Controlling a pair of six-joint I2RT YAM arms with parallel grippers.
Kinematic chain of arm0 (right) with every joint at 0, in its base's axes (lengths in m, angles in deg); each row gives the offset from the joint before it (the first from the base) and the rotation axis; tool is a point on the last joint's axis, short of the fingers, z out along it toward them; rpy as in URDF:
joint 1: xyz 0 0 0.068 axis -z
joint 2: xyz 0.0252 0.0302 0.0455 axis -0.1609 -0.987 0
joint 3: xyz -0.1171 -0.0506 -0.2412 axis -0.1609 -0.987 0
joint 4: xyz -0.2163 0.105 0.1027 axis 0.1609 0.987 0
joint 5: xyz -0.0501 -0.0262 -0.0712 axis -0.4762 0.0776 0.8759
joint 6: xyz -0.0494 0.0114 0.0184 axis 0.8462 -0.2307 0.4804
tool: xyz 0 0 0 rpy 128.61 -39.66 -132.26
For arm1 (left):
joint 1: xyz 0 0 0.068 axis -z
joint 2: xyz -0.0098 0.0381 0.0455 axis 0.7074 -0.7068 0
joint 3: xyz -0.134 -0.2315 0.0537 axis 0.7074 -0.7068 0
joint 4: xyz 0.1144 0.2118 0.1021 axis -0.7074 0.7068 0
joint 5: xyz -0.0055 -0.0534 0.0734 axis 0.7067 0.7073 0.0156
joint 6: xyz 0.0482 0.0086 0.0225 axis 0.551 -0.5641 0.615
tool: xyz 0 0 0 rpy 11.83 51.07 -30.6
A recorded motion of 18 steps. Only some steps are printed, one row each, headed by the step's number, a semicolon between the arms.
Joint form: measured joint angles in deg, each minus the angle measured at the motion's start. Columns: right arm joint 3, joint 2, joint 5, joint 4, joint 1, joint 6; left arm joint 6, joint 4, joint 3, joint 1, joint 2, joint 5.
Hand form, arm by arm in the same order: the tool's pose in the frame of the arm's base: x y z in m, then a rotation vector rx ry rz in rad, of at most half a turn. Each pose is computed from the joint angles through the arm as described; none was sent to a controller.
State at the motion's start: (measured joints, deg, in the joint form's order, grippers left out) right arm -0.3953 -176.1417 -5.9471 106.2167 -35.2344 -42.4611; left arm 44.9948 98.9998 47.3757 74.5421 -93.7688 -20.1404
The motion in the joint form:
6: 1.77 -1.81 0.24 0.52 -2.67 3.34; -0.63 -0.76 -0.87 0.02 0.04 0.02
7: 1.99 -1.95 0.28 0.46 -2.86 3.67; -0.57 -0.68 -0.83 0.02 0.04 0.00
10: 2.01 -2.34 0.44 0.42 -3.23 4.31; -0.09 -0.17 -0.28 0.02 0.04 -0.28
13: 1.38 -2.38 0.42 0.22 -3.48 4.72; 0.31 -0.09 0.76 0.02 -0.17 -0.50
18: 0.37 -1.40 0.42 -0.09 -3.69 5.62; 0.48 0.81 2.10 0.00 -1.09 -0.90
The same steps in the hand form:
6: 0.3338 0.1901 0.1647 -0.7862 2.7932 0.3640; 0.3235 -0.2049 0.1830 0.0620 2.7184 -1.1229
7: 0.3340 0.1916 0.1649 -0.7984 2.7869 0.3632; 0.3235 -0.2049 0.1832 0.0630 2.7187 -1.1219
10: 0.3332 0.1939 0.1625 -0.8230 2.7851 0.3571; 0.3245 -0.2053 0.1854 0.0723 2.7147 -1.1138
13: 0.3308 0.1945 0.1594 -0.8403 2.7882 0.3553; 0.3276 -0.2069 0.1892 0.0849 2.6983 -1.1119
18: 0.3269 0.1939 0.1611 -0.8661 2.7739 0.3543; 0.3313 -0.2087 0.1891 0.0820 2.7053 -1.0992

